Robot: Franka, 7 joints.
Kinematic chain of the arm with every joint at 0, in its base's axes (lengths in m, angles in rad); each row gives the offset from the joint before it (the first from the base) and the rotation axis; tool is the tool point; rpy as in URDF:
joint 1: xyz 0 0 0.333 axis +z
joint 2: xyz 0 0 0 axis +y
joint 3: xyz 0 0 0.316 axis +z
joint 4: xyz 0.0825 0 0 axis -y
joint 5: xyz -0.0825 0 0.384 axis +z
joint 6: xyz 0 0 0 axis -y
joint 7: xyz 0.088 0 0 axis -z
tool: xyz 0 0 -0.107 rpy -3.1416 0 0
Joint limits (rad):
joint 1: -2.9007..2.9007
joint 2: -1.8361..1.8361
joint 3: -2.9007..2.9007
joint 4: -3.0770..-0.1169
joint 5: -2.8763..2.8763
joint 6: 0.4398..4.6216
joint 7: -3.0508..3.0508
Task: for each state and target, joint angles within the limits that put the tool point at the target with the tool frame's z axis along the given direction. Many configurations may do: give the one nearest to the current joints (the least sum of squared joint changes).
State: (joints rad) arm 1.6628 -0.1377 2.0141 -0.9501 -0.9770 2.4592 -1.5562
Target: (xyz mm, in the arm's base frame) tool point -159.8 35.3 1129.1 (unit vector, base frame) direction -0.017 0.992 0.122
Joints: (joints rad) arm 1.0814 -0.1478 1.6988 -0.2309 -1.2039 1.6477 -1.5562
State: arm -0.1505 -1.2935 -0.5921 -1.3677 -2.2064 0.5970 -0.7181
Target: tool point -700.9 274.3 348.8 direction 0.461 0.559 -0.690
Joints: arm -0.6946 -1.5962 -1.1544 -0.8601 -2.6497 0.7962 -0.7181
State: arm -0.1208 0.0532 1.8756 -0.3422 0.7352 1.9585 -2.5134
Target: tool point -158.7 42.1 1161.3 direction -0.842 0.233 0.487
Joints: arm 0.1591 -0.1245 1.9650 -0.1188 0.7766 2.2791 -2.5134
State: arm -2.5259 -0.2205 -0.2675 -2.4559 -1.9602 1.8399 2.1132
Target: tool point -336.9 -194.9 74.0 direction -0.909 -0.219 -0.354
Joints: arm -2.3938 0.4951 -0.1396 -2.5963 -2.7689 2.0076 2.1132
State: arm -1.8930 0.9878 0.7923 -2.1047 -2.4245 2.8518 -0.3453
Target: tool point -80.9 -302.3 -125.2 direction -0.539 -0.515 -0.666
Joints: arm -1.9006 1.1018 0.0874 -2.3080 -2.6543 2.0289 -0.3453
